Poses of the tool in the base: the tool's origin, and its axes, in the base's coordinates. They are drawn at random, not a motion.
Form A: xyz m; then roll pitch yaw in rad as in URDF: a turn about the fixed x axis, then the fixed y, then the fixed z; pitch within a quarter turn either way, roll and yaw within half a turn.
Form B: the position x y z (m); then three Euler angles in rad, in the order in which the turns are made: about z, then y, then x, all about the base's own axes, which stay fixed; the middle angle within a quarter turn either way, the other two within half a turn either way. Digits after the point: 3 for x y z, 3 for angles.
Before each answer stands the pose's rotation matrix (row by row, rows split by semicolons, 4 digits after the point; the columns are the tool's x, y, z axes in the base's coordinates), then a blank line. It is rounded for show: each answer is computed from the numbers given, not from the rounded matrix.
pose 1, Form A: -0.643, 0.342, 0.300, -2.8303, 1.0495, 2.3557
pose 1, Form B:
-0.3520 0.8612 0.3667; 0.3523 0.4849 -0.8005; -0.8672 -0.1525 -0.4741

-0.643, 0.342, 0.300, -1.959, 0.376, 2.105
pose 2, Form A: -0.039, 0.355, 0.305, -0.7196, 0.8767, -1.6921
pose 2, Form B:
-0.0774 0.8078 0.5843; -0.6350 0.4119 -0.6536; -0.7686 -0.4216 0.4811

-0.039, 0.355, 0.305, -1.666, 0.624, 0.936
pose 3, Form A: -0.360, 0.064, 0.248, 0.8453, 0.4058, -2.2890
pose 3, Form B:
-0.6046 0.3053 -0.7357; -0.6918 -0.6590 0.2951; -0.3948 0.6874 0.6096

-0.360, 0.064, 0.248, -2.674, -0.827, -0.451
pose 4, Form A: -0.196, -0.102, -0.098, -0.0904, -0.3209, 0.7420
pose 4, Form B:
0.6995 -0.6520 -0.2926; 0.6413 0.7534 -0.1457; 0.3154 -0.0857 0.9451

-0.196, -0.102, -0.098, 0.750, -0.297, 0.153
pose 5, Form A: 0.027, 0.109, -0.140, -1.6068, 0.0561, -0.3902
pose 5, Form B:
0.9234 -0.0655 0.3783; -0.3798 -0.0120 0.9250; -0.0561 -0.9978 -0.0359

0.027, 0.109, -0.140, 0.071, 0.388, -1.610
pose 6, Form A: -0.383, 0.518, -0.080, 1.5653, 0.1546, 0.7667
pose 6, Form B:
0.7116 0.1071 0.6944; 0.6855 0.1108 -0.7196; -0.1540 0.9881 0.0054

-0.383, 0.518, -0.080, -0.149, 0.768, 1.563
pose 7, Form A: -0.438, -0.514, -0.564, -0.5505, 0.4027, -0.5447
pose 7, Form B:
0.7869 0.2663 0.5567; -0.4767 0.8352 0.2743; -0.3919 -0.4813 0.7841

-0.438, -0.514, -0.564, -0.326, 0.590, -0.337
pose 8, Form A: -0.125, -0.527, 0.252, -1.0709, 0.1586, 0.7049
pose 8, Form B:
0.7521 -0.4162 -0.5110; 0.6398 0.2753 0.7175; -0.1579 -0.8666 0.4733

-0.125, -0.527, 0.252, 0.505, -0.536, -0.988
